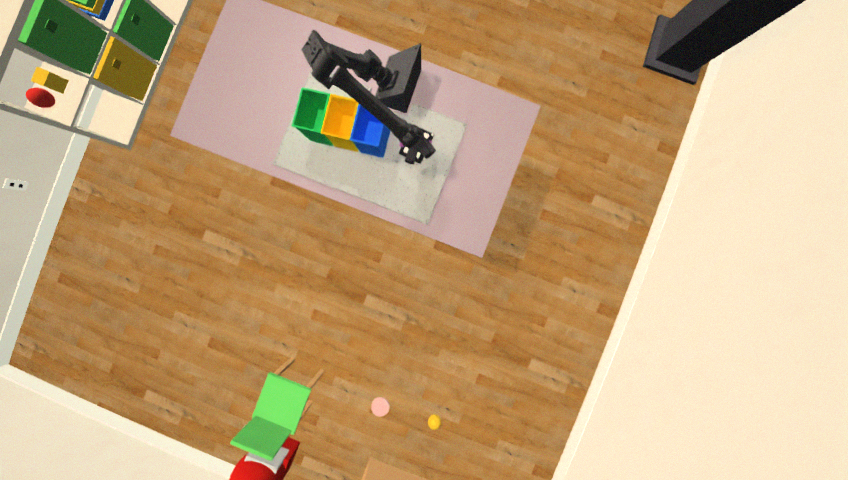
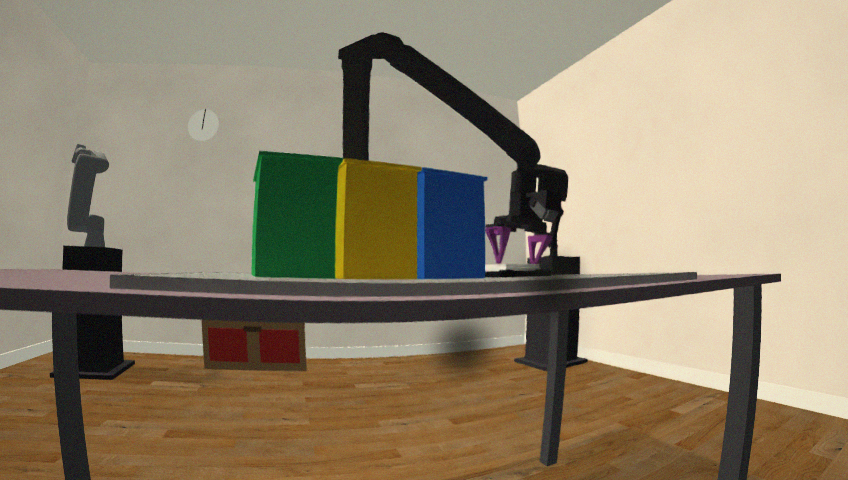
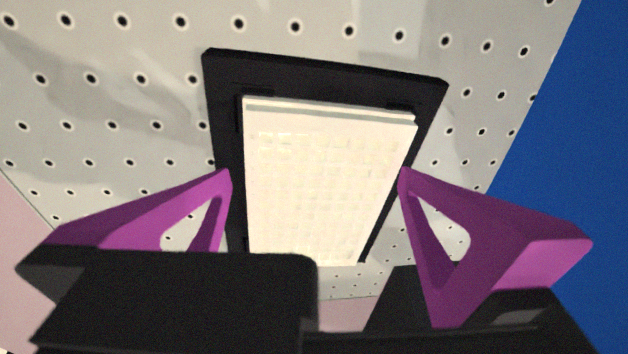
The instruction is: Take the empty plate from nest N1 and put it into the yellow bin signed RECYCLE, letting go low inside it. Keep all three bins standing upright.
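Places are measured from the arm's base along level axes (x right, y ahead, z up), in metres.
Pixels of known places: gripper, fingertip midpoint: [image 2: 516, 265] [image 3: 314, 176]; arm's base, origin of the base link: [image 1: 389, 82].
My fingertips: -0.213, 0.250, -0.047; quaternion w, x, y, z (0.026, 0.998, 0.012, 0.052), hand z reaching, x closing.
Note:
Ahead of a thing's pixels: the offset from my fingertips to its top centre, as dx, dy, dz. Level surfaces: height alone.
The pale plate @[+0.002, -0.026, +0.003] [image 2: 512, 267] [image 3: 330, 200] lies flat in a black nest @[+0.001, -0.026, -0.008] [image 3: 325, 77]; no N1 label is readable. My gripper [image 1: 416, 148] [image 2: 516, 260] [image 3: 314, 176] is open and empty, pointing down. Its purple fingers stand on either side of the plate, tips apart from it, near its top height; the exact height is unclear. The yellow bin @[+0.336, +0.023, +0.157] [image 1: 340, 115] [image 2: 380, 220] stands upright between the green bin @[+0.469, +0.033, +0.157] [image 1: 310, 110] [image 2: 297, 214] and the blue bin @[+0.204, +0.012, +0.157] [image 1: 368, 127] [image 2: 452, 226] [image 3: 590, 150], both also upright. The RECYCLE sign does not show.
The bins and nest stand on a grey perforated board @[dz -0.023] [image 1: 380, 190] [image 3: 165, 45] on the pink table @[dz -0.036] [image 1: 220, 89]. The blue bin is nearest to my gripper. My forearm [image 1: 371, 107] [image 2: 470, 95] passes above the bins' back side. Another arm [image 2: 86, 190] stands beyond the table.

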